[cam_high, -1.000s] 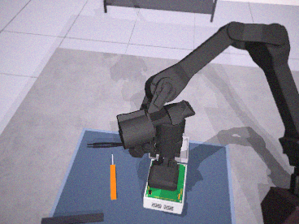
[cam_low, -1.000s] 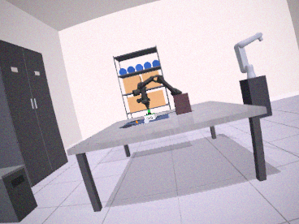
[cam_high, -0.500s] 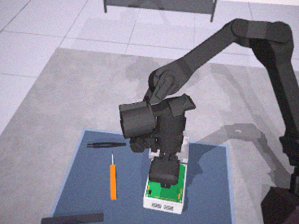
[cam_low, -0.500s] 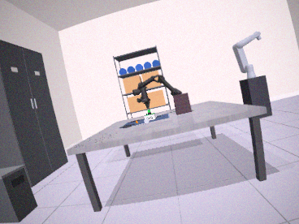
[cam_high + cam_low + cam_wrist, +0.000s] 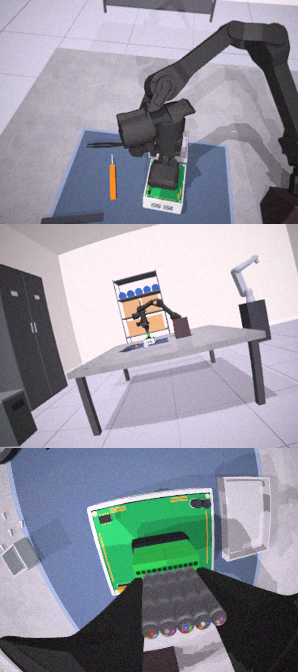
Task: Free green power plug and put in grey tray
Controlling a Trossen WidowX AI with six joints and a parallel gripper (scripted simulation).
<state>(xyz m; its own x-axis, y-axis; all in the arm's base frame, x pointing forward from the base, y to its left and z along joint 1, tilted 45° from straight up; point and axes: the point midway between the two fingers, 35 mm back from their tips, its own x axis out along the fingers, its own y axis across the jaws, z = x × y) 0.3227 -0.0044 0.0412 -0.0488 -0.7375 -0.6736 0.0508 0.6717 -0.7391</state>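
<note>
Right now the blue mat is 110 mm below my gripper tip and 50 mm ahead of it. The rest, counted from my gripper tip: green power plug 10 mm below; then dark bar 220 mm ahead, 110 mm to the left, 110 mm below.
</note>
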